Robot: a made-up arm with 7 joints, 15 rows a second.
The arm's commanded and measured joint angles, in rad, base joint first. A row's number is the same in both.
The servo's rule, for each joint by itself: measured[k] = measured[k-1] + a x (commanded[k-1-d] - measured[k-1]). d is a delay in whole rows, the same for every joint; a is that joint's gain. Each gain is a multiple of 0.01, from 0.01 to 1. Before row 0 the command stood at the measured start. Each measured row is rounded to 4 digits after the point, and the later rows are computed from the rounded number. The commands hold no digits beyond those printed.
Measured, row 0:
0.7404, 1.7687, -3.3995, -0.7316, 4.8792, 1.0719, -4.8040
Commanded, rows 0 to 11:
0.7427, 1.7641, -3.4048, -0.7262, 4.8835, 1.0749, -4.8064
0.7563, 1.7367, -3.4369, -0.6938, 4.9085, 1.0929, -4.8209
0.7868, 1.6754, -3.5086, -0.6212, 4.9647, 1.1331, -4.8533
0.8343, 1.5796, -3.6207, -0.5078, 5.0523, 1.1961, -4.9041
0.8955, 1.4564, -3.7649, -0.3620, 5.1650, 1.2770, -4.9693
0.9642, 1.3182, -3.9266, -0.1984, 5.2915, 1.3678, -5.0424
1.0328, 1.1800, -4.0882, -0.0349, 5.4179, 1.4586, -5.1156
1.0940, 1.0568, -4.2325, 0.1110, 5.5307, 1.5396, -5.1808
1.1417, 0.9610, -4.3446, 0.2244, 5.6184, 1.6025, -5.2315
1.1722, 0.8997, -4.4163, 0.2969, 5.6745, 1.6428, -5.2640
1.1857, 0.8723, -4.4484, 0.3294, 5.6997, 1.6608, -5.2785
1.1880, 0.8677, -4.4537, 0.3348, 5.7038, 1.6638, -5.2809
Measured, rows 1 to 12:
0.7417, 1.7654, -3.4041, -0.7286, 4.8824, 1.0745, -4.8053
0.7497, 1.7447, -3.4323, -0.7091, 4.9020, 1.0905, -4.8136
0.7701, 1.6948, -3.4979, -0.6599, 4.9490, 1.1276, -4.8346
0.8054, 1.6119, -3.6035, -0.5747, 5.0265, 1.1872, -4.8714
0.8550, 1.4999, -3.7423, -0.4556, 5.1304, 1.2653, -4.9233
0.9151, 1.3691, -3.9008, -0.3116, 5.2512, 1.3545, -4.9864
0.9798, 1.2329, -4.0620, -0.1566, 5.3762, 1.4451, -5.0549
1.0426, 1.1061, -4.2086, -0.0067, 5.4921, 1.5273, -5.1216
1.0971, 1.0016, -4.3256, 0.1227, 5.5868, 1.5927, -5.1798
1.1384, 0.9282, -4.4036, 0.2203, 5.6526, 1.6363, -5.2244
1.1644, 0.8880, -4.4421, 0.2814, 5.6879, 1.6576, -5.2531
1.1774, 0.8734, -4.4521, 0.3113, 5.6998, 1.6630, -5.2678
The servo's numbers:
d 0
a 0.55 0.72 0.86 0.56 0.75 0.87 0.53

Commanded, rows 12 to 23:
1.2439, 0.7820, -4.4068, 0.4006, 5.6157, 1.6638, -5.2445
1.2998, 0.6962, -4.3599, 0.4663, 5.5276, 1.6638, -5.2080
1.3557, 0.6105, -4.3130, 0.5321, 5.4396, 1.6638, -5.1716
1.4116, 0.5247, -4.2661, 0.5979, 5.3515, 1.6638, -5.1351
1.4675, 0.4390, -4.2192, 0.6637, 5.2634, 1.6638, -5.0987
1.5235, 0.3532, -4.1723, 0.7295, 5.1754, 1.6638, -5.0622
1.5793, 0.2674, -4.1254, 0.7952, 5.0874, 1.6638, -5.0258
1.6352, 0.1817, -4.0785, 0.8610, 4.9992, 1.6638, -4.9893
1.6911, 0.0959, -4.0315, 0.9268, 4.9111, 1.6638, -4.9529
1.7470, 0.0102, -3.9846, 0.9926, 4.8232, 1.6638, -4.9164
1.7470, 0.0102, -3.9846, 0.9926, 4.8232, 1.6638, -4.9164
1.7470, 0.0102, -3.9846, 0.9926, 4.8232, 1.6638, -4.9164
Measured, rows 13 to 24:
1.2140, 0.8076, -4.4131, 0.3613, 5.6367, 1.6637, -5.2555
1.2612, 0.7274, -4.3673, 0.4201, 5.5549, 1.6638, -5.2303
1.3132, 0.6432, -4.3206, 0.4828, 5.4684, 1.6638, -5.1992
1.3673, 0.5579, -4.2737, 0.5473, 5.3807, 1.6638, -5.1652
1.4224, 0.4723, -4.2268, 0.6125, 5.2927, 1.6638, -5.1300
1.4780, 0.3865, -4.1799, 0.6780, 5.2047, 1.6638, -5.0941
1.5337, 0.3007, -4.1330, 0.7436, 5.1167, 1.6638, -5.0579
1.5895, 0.2150, -4.0861, 0.8093, 5.0286, 1.6638, -5.0215
1.6454, 0.1292, -4.0391, 0.8751, 4.9405, 1.6638, -4.9851
1.7013, 0.0435, -3.9922, 0.9409, 4.8525, 1.6638, -4.9487
1.7264, 0.0195, -3.9857, 0.9699, 4.8305, 1.6638, -4.9316
1.7377, 0.0128, -3.9848, 0.9826, 4.8250, 1.6638, -4.9235

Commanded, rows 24 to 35:
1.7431, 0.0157, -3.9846, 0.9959, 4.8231, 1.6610, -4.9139
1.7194, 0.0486, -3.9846, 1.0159, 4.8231, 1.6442, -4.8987
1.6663, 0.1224, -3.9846, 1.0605, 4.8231, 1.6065, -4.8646
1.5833, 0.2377, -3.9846, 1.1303, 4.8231, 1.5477, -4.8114
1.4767, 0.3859, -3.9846, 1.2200, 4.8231, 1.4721, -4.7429
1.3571, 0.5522, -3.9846, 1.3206, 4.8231, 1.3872, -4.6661
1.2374, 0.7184, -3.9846, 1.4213, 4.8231, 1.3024, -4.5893
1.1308, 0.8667, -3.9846, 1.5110, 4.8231, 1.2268, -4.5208
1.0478, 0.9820, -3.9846, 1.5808, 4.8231, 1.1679, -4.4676
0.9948, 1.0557, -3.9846, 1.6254, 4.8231, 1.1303, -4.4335
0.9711, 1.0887, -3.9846, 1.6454, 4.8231, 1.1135, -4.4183
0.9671, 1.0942, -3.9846, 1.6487, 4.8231, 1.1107, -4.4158
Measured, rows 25 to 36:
1.7407, 0.0149, -3.9846, 0.9900, 4.8236, 1.6614, -4.9184
1.7290, 0.0392, -3.9846, 1.0045, 4.8232, 1.6464, -4.9080
1.6945, 0.0991, -3.9846, 1.0359, 4.8231, 1.6117, -4.8850
1.6333, 0.1989, -3.9846, 1.0888, 4.8231, 1.5560, -4.8460
1.5472, 0.3335, -3.9846, 1.1623, 4.8231, 1.4830, -4.7914
1.4426, 0.4910, -3.9846, 1.2509, 4.8231, 1.3997, -4.7250
1.3297, 0.6547, -3.9846, 1.3463, 4.8231, 1.3150, -4.6531
1.2203, 0.8073, -3.9846, 1.4385, 4.8231, 1.2383, -4.5830
1.1254, 0.9331, -3.9846, 1.5182, 4.8231, 1.1771, -4.5218
1.0536, 1.0214, -3.9846, 1.5782, 4.8231, 1.1364, -4.4750
1.0082, 1.0699, -3.9846, 1.6158, 4.8231, 1.1165, -4.4449
0.9856, 1.0874, -3.9846, 1.6342, 4.8231, 1.1115, -4.4295

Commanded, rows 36 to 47:
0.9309, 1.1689, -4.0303, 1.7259, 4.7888, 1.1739, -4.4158
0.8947, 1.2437, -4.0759, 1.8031, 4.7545, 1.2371, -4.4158
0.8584, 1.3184, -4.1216, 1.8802, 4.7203, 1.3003, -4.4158
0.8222, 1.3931, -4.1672, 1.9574, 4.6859, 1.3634, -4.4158
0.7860, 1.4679, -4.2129, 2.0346, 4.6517, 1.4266, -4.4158
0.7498, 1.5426, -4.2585, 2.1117, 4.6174, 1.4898, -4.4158
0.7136, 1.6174, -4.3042, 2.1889, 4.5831, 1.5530, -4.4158
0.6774, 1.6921, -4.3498, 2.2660, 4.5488, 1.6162, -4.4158
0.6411, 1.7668, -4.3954, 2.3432, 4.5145, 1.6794, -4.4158
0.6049, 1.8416, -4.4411, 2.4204, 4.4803, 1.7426, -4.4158
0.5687, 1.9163, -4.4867, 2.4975, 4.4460, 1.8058, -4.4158
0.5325, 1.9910, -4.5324, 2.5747, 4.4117, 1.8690, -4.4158
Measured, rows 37 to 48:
0.9555, 1.1461, -4.0239, 1.6856, 4.7974, 1.1658, -4.4222
0.9221, 1.2164, -4.0686, 1.7514, 4.7652, 1.2278, -4.4188
0.8871, 1.2898, -4.1142, 1.8235, 4.7315, 1.2909, -4.4172
0.8514, 1.3642, -4.1598, 1.8985, 4.6973, 1.3540, -4.4165
0.8154, 1.4389, -4.2055, 1.9747, 4.6631, 1.4172, -4.4161
0.7793, 1.5136, -4.2511, 2.0514, 4.6288, 1.4804, -4.4159
0.7432, 1.5883, -4.2968, 2.1284, 4.5945, 1.5436, -4.4158
0.7070, 1.6630, -4.3424, 2.2055, 4.5602, 1.6068, -4.4158
0.6708, 1.7377, -4.3880, 2.2826, 4.5259, 1.6700, -4.4158
0.6346, 1.8125, -4.4337, 2.3598, 4.4917, 1.7332, -4.4158
0.5984, 1.8872, -4.4793, 2.4369, 4.4574, 1.7964, -4.4158
0.5622, 1.9619, -4.5250, 2.5141, 4.4231, 1.8596, -4.4158

